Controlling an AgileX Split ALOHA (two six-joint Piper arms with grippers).
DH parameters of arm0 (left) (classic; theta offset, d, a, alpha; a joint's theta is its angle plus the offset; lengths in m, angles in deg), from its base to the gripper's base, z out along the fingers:
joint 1: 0 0.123 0 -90
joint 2: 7.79 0 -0.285 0
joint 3: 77.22 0 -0.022 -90
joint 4: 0 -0.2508 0 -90
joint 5: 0 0 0.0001 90
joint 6: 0 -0.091 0 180
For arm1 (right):
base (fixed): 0 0 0 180
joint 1: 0 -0.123 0 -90
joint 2: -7.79 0 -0.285 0
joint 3: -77.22 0 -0.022 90
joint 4: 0 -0.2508 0 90
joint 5: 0 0 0.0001 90
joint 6: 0 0.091 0 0
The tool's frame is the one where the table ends.
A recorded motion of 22 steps. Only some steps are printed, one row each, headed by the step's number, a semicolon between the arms.
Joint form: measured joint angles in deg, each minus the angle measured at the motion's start. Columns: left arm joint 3, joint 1, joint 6, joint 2, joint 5, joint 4; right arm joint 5, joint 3, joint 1, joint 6, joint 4, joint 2.
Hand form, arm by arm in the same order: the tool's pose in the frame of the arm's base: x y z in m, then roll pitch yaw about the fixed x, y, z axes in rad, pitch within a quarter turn. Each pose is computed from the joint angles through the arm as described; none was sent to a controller.
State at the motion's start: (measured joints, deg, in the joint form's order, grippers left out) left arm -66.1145 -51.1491 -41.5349 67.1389 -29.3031 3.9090; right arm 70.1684 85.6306 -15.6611 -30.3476 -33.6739 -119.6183
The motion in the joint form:
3: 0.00 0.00 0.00 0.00 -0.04 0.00; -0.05 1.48 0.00 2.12 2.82 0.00
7: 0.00 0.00 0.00 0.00 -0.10 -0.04; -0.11 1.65 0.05 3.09 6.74 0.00
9: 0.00 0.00 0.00 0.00 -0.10 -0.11; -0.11 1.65 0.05 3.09 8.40 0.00
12: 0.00 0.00 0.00 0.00 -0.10 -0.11; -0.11 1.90 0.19 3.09 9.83 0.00
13: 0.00 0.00 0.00 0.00 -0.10 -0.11; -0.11 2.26 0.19 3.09 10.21 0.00
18: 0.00 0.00 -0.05 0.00 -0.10 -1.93; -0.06 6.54 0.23 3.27 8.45 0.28
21: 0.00 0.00 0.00 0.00 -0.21 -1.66; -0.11 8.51 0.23 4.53 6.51 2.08
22: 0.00 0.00 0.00 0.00 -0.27 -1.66; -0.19 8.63 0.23 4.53 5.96 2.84
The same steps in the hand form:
3: 0.1587 -0.2019 0.3985 2.2343 0.8037 1.1537; 0.3725 0.1500 0.1736 2.6356 0.0605 -2.6126
7: 0.1587 -0.2018 0.3984 2.2351 0.8026 1.1543; 0.3733 0.1446 0.1717 2.6948 0.0405 -2.5945
9: 0.1587 -0.2018 0.3984 2.2343 0.8015 1.1538; 0.3734 0.1423 0.1708 2.7195 0.0333 -2.5803
12: 0.1587 -0.2018 0.3984 2.2343 0.8015 1.1538; 0.3747 0.1396 0.1710 2.7420 0.0310 -2.5706
13: 0.1587 -0.2018 0.3984 2.2343 0.8015 1.1538; 0.3758 0.1394 0.1722 2.7495 0.0353 -2.5673
18: 0.1598 -0.2009 0.3983 2.2135 0.7725 1.1409; 0.3874 0.1448 0.1926 2.7454 0.1176 -2.5836
21: 0.1596 -0.2010 0.3982 2.2194 0.7765 1.1449; 0.3897 0.1481 0.2152 2.7296 0.1816 -2.6181
22: 0.1596 -0.2009 0.3981 2.2207 0.7761 1.1458; 0.3888 0.1486 0.2216 2.7250 0.1999 -2.6225

